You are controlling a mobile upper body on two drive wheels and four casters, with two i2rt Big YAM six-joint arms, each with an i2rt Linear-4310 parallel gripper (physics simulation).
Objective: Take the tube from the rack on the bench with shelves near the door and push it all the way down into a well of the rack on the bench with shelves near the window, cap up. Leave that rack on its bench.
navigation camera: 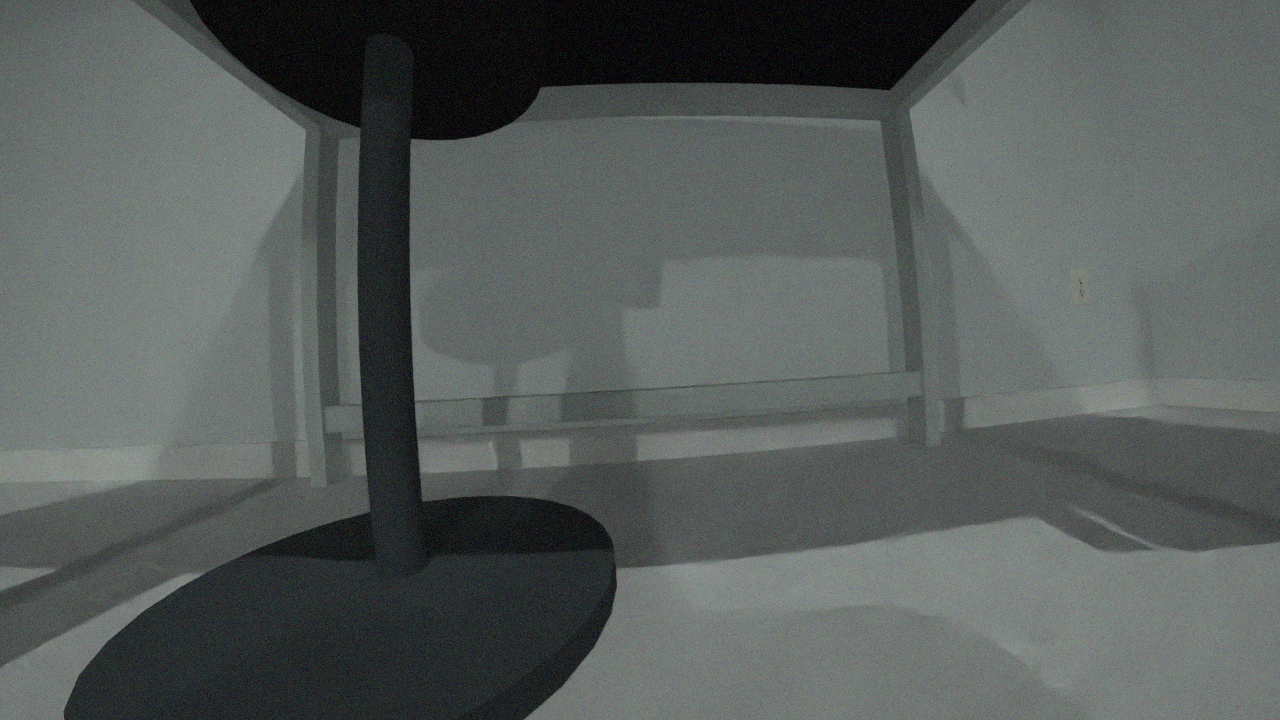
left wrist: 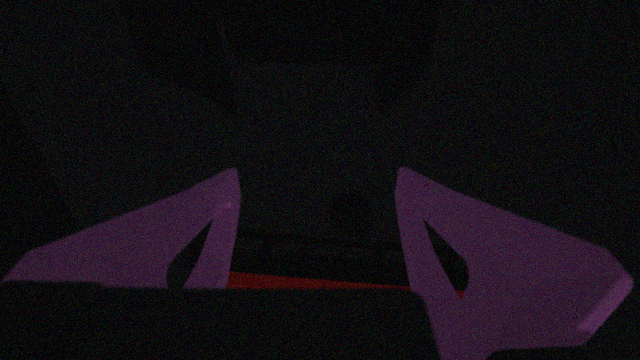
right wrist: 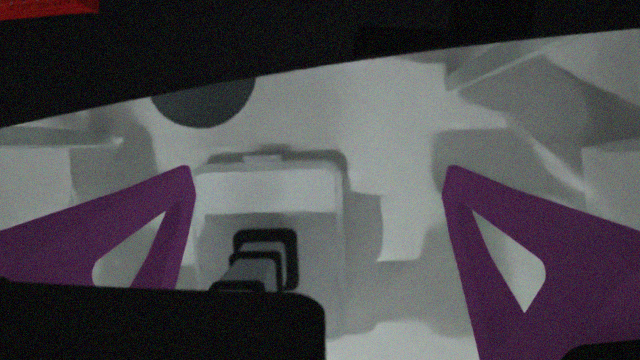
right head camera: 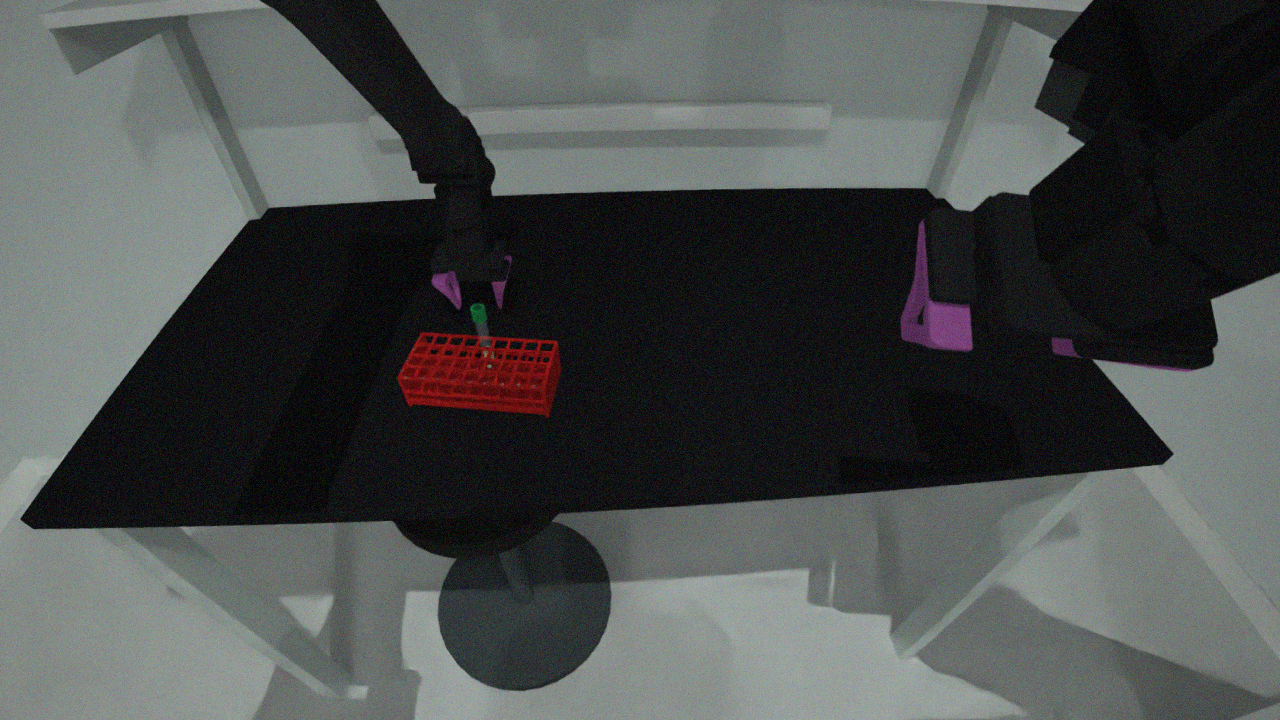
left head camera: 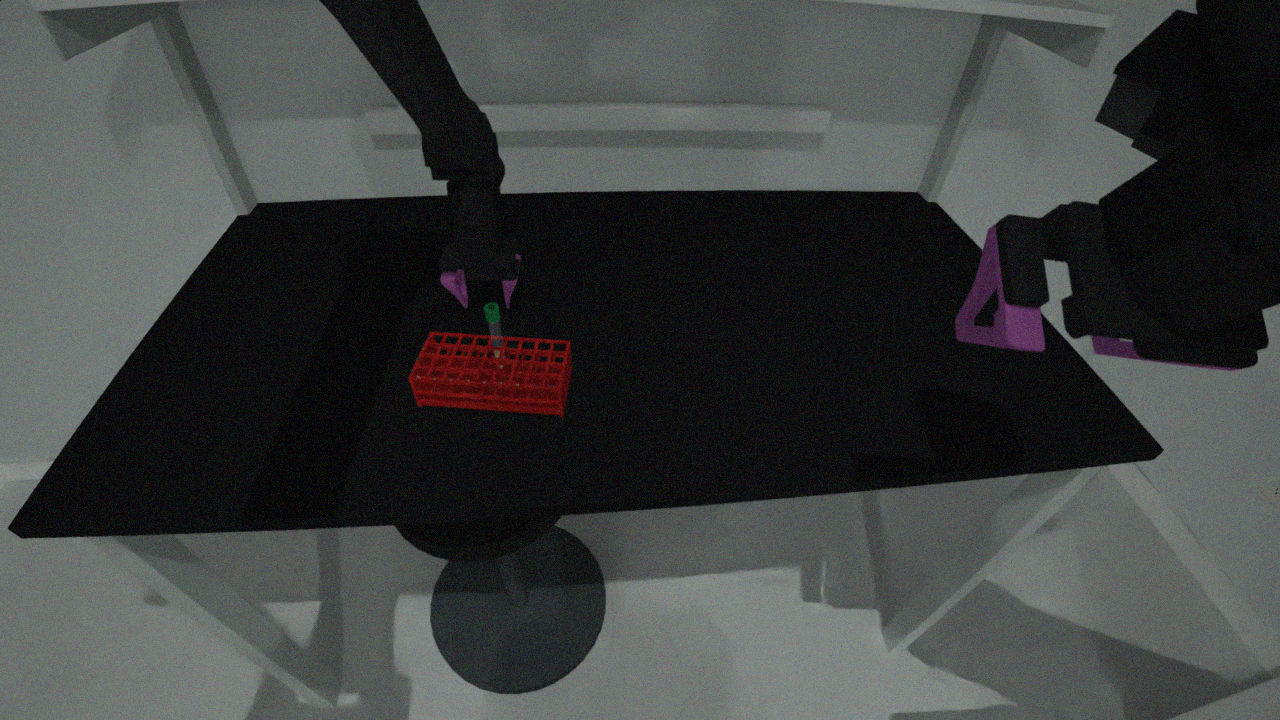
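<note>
A clear tube with a green cap stands cap up in a red rack, its upper part well above the rack's top. The rack is on the black bench top. My left gripper is partly open and empty, pointing down, its fingertips close to the cap in the head views; the exact gap is unclear. The tube does not show in the left wrist view. My right gripper is open and empty at the bench's right side.
A round stool stands at the bench's front edge, its seat partly under the top. A white shelf spans above the bench, on uprights at both sides. A pale rail runs behind the bench.
</note>
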